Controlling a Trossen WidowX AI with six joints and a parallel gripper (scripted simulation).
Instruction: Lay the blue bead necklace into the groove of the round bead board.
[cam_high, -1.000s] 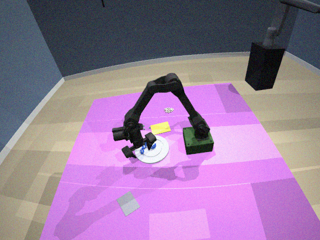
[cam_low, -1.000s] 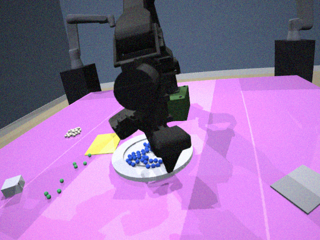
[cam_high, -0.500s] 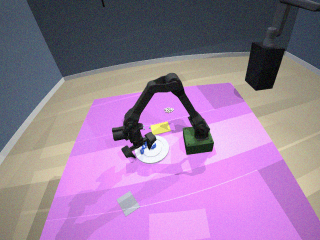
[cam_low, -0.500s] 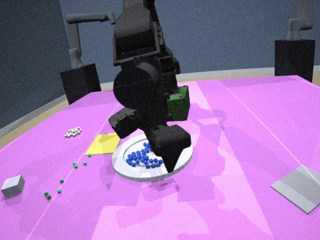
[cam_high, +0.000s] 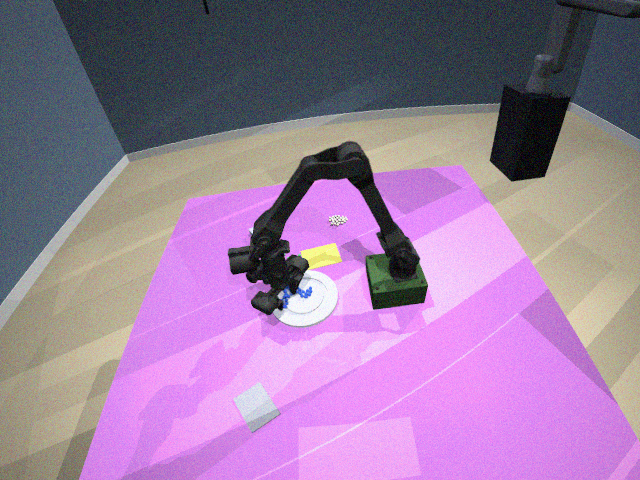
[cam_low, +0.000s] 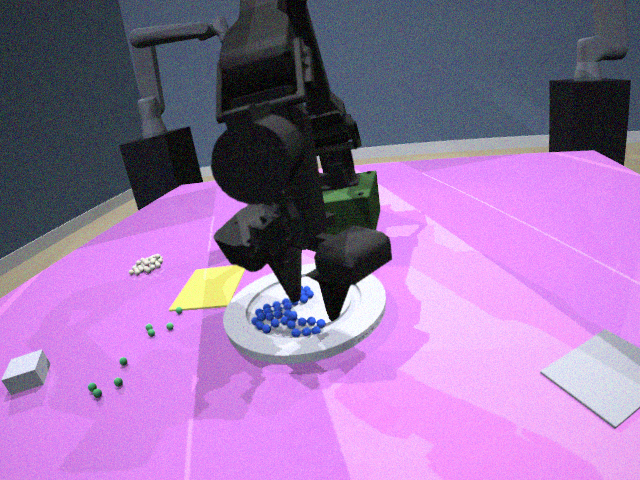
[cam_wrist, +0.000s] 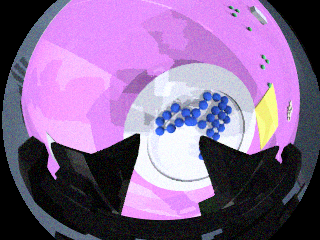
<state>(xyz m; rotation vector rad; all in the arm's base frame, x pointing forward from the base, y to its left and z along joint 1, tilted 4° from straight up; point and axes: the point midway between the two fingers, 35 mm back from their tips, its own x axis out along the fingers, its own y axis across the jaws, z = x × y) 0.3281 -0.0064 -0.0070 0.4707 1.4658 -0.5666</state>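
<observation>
My gripper tip is now 4 cm past the round white bead board, 2 cm to the left of it and 2 cm above it. The rest, counted from my gripper tip: yellow sheet: 18 cm to the right, 11 cm behind, 3 cm below; grey tile: 28 cm to the left, 10 cm ahead, 3 cm below; cube: 35 cm to the right, 10 cm ahead, 2 cm below.
</observation>
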